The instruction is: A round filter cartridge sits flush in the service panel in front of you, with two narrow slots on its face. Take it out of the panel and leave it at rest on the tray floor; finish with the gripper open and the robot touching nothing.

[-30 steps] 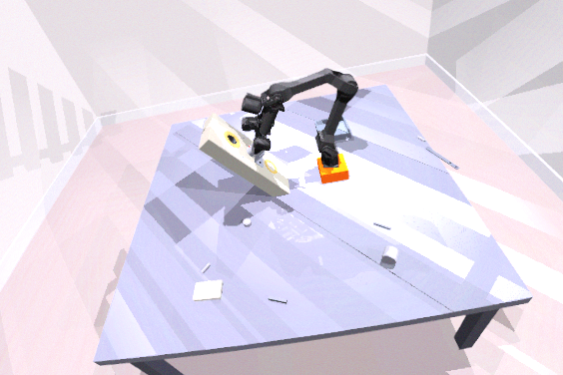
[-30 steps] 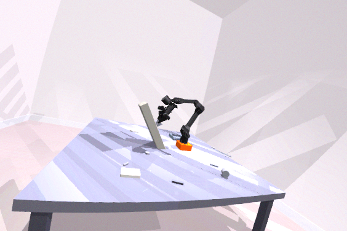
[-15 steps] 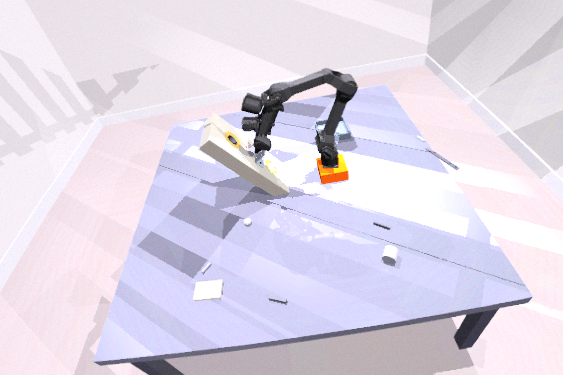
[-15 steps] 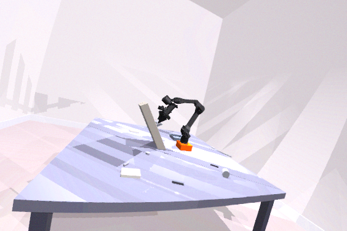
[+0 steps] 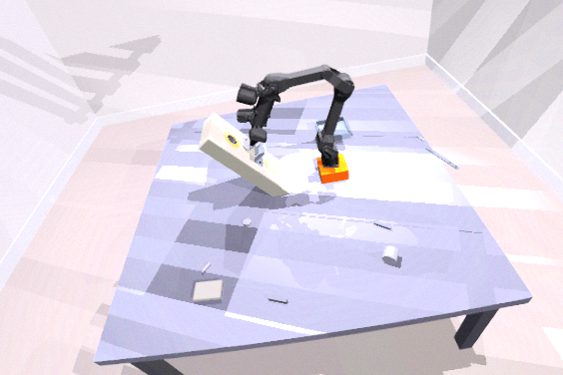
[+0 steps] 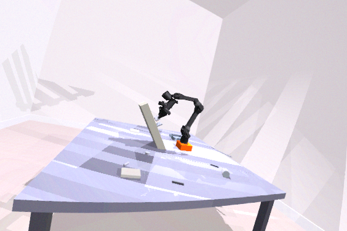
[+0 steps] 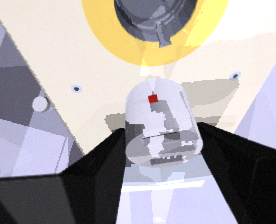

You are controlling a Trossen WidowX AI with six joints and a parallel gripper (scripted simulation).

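Now: the tray 350 mm to the right of my gripper tip, 290 mm behind it and 220 mm below it. Round my gripper tip: cream service panel 60 mm below, 40 mm ahead, 10 mm to the left; white round filter cartridge right at my gripper tip.
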